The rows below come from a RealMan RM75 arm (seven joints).
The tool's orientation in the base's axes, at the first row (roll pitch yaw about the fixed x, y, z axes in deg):
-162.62 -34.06 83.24
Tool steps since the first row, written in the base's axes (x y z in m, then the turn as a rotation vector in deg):
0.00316 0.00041 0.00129 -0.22 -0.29 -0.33
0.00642 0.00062 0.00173 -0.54 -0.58 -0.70
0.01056 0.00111 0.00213 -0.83 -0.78 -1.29
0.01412 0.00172 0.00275 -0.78 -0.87 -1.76
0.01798 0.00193 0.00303 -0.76 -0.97 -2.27
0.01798 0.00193 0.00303 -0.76 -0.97 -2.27
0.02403 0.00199 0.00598 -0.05 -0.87 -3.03
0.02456 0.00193 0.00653 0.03 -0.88 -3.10
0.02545 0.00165 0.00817 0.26 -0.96 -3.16
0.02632 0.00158 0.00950 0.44 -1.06 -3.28
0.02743 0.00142 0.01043 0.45 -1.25 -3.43
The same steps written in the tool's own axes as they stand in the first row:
0.00137 0.00276 -0.00153 -0.44 -0.15 0.15
0.00211 0.00582 -0.00252 -0.92 -0.38 0.35
0.00314 0.00975 -0.00352 -1.45 -0.53 0.77
0.00433 0.01307 -0.00450 -1.78 -0.37 1.08
0.00504 0.01675 -0.00551 -2.14 -0.23 1.42
0.00504 0.01675 -0.00551 -2.14 -0.23 1.42
0.00733 0.02187 -0.00922 -2.42 0.65 1.91
0.00764 0.02225 -0.00981 -2.46 0.75 1.95
0.00841 0.02269 -0.01147 -2.53 0.98 1.89
0.00919 0.02320 -0.01277 -2.67 1.18 1.89
0.00968 0.02403 -0.01385 -2.91 1.22 1.90

